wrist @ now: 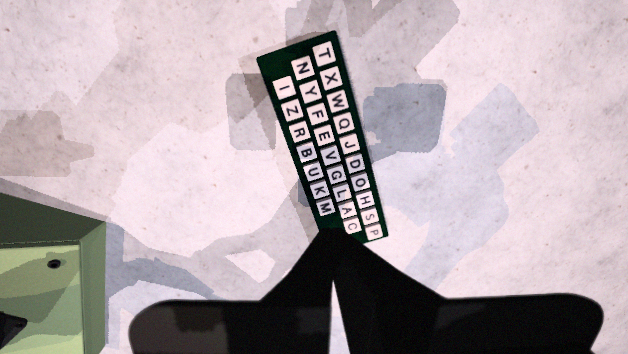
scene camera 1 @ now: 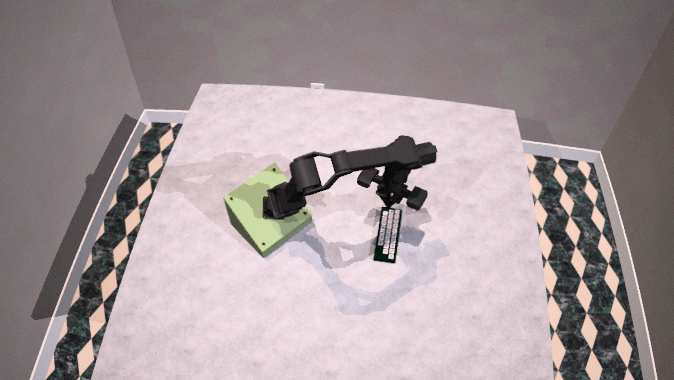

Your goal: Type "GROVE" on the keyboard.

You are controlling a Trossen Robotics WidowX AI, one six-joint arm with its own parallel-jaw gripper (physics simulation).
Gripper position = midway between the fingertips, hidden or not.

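Observation:
I can see my gripper (scene camera 1: 388,207), and the wrist view shows me the gripper (wrist: 330,237) too.

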